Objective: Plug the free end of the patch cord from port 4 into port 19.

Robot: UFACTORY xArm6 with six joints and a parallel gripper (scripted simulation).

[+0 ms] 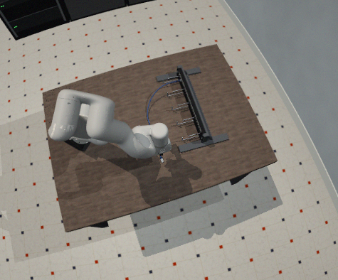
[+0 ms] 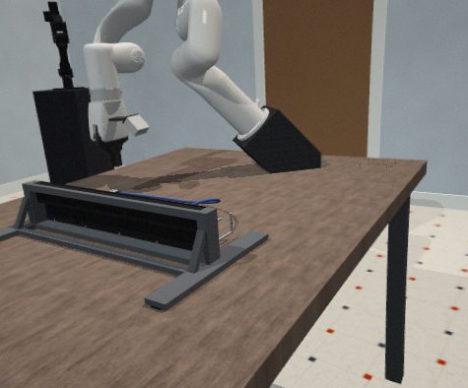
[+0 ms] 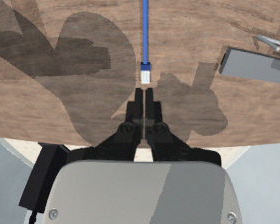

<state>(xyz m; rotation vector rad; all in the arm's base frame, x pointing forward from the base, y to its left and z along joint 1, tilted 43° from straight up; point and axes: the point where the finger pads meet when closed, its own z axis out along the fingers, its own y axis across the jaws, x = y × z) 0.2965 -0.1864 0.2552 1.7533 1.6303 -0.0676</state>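
The plug is 90 mm below my hand and 20 mm to the right of it.
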